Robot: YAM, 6 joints.
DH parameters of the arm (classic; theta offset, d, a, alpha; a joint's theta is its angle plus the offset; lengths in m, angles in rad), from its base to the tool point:
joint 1: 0 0.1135 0.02 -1.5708
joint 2: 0 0 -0.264 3.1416
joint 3: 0.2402 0 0.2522 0
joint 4: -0.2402 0 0.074 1.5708
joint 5: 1.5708 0 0 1.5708
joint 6: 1.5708 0.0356 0 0
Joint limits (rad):
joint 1: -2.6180..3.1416
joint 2: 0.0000..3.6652
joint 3: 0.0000..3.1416
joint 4: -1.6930..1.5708
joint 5: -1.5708..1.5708
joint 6: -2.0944..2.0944
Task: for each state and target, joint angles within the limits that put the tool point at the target. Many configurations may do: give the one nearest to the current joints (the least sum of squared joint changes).
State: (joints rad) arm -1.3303 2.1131 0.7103 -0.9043 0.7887 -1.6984
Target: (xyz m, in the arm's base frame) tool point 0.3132 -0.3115 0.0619
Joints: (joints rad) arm -0.7303 2.3557 1.5248 -0.4892 0.7070 -1.6984
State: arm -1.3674 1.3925 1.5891 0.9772 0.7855 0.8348
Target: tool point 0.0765 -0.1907 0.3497
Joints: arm -1.0549 0.9749 0.6012 0.9333 0.8841 0.8348
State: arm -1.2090 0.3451 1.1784 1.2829 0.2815 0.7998
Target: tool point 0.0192 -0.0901 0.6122
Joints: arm -1.2593 1.0630 1.5089 1.0798 0.2654 0.7998
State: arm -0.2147 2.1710 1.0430 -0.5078 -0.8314 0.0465
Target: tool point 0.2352 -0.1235 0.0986
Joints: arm -0.5823 1.8392 0.8491 -0.6850 -0.8274 0.0465
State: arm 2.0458 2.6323 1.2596 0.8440 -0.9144 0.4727
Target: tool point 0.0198 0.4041 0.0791
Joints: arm 1.4498 2.2159 0.9760 0.8809 -0.9578 0.4727
